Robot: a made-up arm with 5 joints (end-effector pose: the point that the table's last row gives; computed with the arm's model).
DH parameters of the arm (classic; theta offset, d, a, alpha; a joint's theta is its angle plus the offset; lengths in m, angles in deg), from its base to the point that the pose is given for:
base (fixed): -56.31 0 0.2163 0
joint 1: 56.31 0.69 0.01 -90
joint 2: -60.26 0 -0.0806 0
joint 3: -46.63 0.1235 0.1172 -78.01
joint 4: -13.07 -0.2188 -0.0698 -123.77
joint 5: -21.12 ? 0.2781 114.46
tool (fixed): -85.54 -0.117 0 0
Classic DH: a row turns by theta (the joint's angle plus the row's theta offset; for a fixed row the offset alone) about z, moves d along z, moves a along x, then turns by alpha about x.
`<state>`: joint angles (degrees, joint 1 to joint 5).
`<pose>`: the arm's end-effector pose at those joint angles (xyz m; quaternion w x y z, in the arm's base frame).
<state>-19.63 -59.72 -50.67 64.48 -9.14</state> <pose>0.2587 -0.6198 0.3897 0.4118 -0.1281 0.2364 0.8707</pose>
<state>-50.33 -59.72 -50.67 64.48 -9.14</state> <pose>0.0147 -0.6289 0.3897 0.6276 -0.0609 0.2619 0.7306</pose>
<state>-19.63 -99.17 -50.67 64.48 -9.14</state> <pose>0.3808 -0.6633 0.6286 0.4483 -0.4440 0.1904 0.7521</pose>
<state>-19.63 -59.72 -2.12 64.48 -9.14</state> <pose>0.0233 -0.5358 0.2967 0.3016 0.2773 0.2548 0.8759</pose>
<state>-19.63 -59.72 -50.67 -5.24 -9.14</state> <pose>-0.0559 -0.3819 0.0717 0.8144 -0.0814 -0.0849 0.5683</pose>
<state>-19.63 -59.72 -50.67 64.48 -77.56</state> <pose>0.3899 -0.5223 0.6820 0.2127 0.1939 0.6532 0.7004</pose>
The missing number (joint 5, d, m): 0.3793
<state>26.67 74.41 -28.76 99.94 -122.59</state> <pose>-0.4535 -0.1647 0.5055 0.9407 -0.2353 -0.1004 0.2229</pose>
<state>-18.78 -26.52 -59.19 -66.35 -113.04</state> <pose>-0.4410 -0.1954 0.3201 0.5008 0.7016 -0.0980 0.4973</pose>
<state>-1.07 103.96 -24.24 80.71 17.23</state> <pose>-0.2158 -0.4688 1.1091 0.0738 -0.9709 -0.1602 -0.1621</pose>
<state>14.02 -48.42 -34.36 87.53 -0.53</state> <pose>0.4430 -0.3872 0.2688 0.0827 0.0058 -0.2486 -0.9650</pose>
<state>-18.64 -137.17 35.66 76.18 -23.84</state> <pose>0.3645 -0.5938 0.5560 0.2575 -0.0018 0.3878 0.8851</pose>
